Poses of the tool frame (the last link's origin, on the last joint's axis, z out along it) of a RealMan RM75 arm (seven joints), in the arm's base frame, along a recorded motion.
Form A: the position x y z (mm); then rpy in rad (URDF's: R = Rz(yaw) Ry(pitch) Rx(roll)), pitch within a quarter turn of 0, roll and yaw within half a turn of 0.
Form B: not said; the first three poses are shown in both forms.
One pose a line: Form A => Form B
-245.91, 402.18, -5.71, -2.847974, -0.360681, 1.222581 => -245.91, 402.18, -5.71, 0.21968, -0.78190, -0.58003, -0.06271
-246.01, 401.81, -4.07, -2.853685, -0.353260, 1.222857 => -246.01, 401.81, -4.07, 0.21546, -0.78328, -0.57990, -0.06132
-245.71, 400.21, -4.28, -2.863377, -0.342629, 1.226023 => -245.71, 400.21, -4.28, 0.20889, -0.78456, -0.58077, -0.05948
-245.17, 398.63, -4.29, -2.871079, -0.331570, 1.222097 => -245.17, 398.63, -4.29, 0.20275, -0.78767, -0.57892, -0.05763
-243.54, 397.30, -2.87, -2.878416, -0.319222, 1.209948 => -243.54, 397.30, -2.87, 0.19616, -0.79318, -0.57381, -0.05592
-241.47, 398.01, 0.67, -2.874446, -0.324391, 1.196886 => -241.47, 398.01, 0.67, 0.19875, -0.79599, -0.56878, -0.05819
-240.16, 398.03, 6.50, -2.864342, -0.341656, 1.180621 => -240.16, 398.03, 6.50, 0.20684, -0.79775, -0.56277, -0.06408
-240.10, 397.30, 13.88, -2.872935, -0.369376, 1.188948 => -240.10, 397.30, 13.88, 0.21099, -0.79324, -0.56596, -0.07703
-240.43, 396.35, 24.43, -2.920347, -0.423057, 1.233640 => -240.43, 396.35, 24.43, 0.20875, -0.77926, -0.58100, -0.10778
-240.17, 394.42, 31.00, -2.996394, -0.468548, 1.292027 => -240.17, 394.42, 31.00, 0.19572, -0.76450, -0.59747, -0.14240
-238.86, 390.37, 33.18, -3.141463, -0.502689, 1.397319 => -238.86, 390.37, 33.18, 0.16001, -0.74164, -0.62299, -0.19040
